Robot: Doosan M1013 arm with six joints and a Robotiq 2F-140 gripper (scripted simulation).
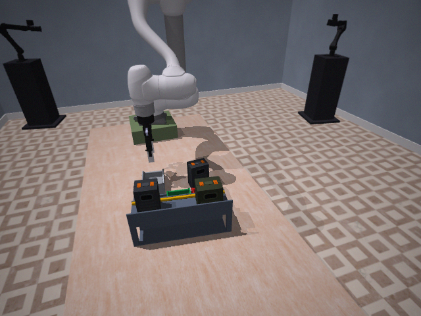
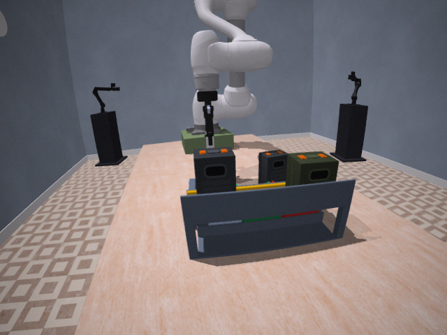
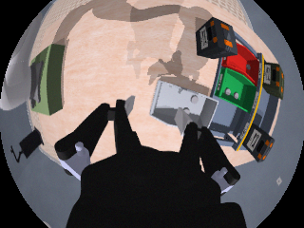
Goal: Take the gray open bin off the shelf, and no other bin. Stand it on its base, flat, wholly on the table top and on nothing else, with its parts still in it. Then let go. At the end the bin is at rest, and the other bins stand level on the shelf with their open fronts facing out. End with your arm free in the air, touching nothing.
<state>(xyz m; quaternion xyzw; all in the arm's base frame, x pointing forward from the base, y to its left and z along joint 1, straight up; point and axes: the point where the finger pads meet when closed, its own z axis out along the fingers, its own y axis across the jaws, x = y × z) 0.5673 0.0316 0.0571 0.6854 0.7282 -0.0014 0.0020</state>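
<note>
The gray open bin is 11 cm below my hand and 8 cm ahead of it. The rest, counted from my hand: yellow rail 32 cm ahead, 13 cm to the left, 4 cm below; then black bin 37 cm ahead, 2 cm to the left, 1 cm above; then green bin 26 cm ahead, 13 cm to the left, 11 cm below.
</note>
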